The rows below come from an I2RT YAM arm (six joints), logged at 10 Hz.
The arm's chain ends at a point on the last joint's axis. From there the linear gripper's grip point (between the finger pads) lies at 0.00 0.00 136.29 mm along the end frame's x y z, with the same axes.
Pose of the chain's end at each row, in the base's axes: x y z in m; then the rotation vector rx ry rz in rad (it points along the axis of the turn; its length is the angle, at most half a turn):
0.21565, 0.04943, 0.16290, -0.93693, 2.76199, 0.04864
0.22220, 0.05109, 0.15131, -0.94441, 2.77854, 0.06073
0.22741, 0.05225, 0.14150, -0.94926, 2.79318, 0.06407
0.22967, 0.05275, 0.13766, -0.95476, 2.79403, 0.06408
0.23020, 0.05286, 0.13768, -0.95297, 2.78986, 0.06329
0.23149, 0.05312, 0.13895, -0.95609, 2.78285, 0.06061
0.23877, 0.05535, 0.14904, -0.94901, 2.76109, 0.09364
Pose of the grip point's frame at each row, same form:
0.24295, 0.06343, 0.03011, -0.93693, 2.76199, 0.04864
0.24683, 0.06535, 0.01803, -0.94441, 2.77854, 0.06073
0.24999, 0.06612, 0.00781, -0.94926, 2.79318, 0.06407
0.25190, 0.06654, 0.00390, -0.95476, 2.79403, 0.06408
0.25303, 0.06678, 0.00404, -0.95297, 2.78986, 0.06329
0.25509, 0.06710, 0.00545, -0.95609, 2.78285, 0.06061
0.26414, 0.07319, 0.01633, -0.94901, 2.76109, 0.09364

